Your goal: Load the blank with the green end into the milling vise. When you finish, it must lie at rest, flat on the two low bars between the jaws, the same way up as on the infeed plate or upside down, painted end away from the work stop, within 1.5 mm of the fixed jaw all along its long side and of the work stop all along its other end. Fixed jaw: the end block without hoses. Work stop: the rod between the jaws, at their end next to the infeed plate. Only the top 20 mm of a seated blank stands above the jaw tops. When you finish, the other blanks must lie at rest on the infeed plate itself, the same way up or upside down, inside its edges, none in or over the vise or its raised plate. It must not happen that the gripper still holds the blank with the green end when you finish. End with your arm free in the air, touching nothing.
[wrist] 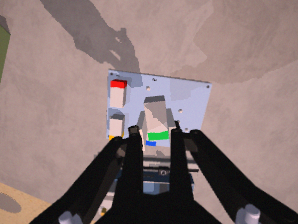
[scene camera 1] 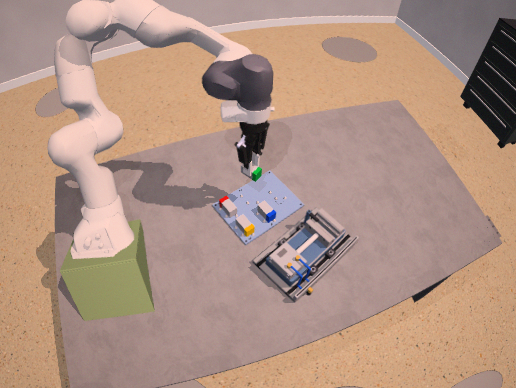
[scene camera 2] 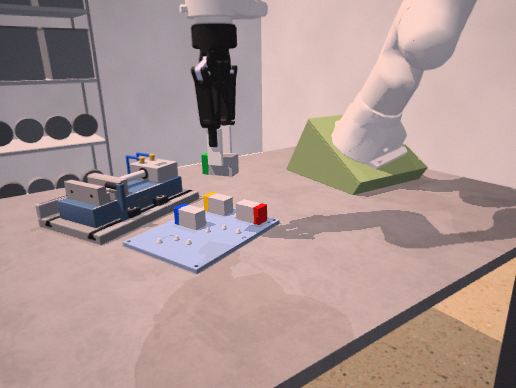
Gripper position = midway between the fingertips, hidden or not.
Observation:
In view: the gripper (scene camera 2: 220, 162), a green-ended blank (wrist: 155, 107) and a fixed jaw (scene camera 2: 81, 191).
The gripper shows as well in the wrist view (wrist: 156, 117) and in scene camera 1 (scene camera 1: 251, 170).

